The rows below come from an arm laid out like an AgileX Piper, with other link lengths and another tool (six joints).
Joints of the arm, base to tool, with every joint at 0 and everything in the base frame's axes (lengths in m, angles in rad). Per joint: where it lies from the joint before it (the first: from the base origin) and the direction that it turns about. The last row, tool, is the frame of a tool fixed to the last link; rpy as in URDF.
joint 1: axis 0 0 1 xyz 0 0 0.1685
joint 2: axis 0 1 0 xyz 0 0 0
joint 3: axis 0 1 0 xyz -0.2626 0 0.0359
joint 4: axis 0.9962 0 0.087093 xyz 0.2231 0 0.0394
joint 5: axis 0 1 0 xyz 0 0 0
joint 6: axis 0.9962 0 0.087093 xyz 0.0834 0 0.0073
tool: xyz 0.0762 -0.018 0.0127 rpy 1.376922 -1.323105 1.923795
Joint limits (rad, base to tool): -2.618..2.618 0..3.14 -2.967..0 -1.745..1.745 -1.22..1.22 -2.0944..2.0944
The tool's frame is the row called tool.
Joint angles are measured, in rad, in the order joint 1, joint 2, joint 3, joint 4, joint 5, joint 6. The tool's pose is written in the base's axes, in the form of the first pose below.
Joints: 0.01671, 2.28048, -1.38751, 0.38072, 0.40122, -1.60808
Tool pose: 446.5 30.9 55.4 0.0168 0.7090 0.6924 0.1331
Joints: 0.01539, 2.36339, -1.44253, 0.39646, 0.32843, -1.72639
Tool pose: 462.1 29.0 36.8 0.0508 0.6775 0.7214 0.1343
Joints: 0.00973, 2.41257, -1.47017, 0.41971, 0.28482, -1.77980
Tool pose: 469.4 25.4 24.4 0.0657 0.6703 0.7265 0.1359
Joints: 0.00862, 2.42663, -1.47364, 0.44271, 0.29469, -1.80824
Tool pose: 467.4 26.5 18.3 0.0572 0.6681 0.7299 0.1329
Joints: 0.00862, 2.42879, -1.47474, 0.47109, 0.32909, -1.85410
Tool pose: 463.3 30.5 15.8 0.0421 0.6592 0.7396 0.1292
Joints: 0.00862, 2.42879, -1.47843, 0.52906, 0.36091, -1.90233
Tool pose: 461.3 35.5 16.0 0.0253 0.6572 0.7410 0.1351
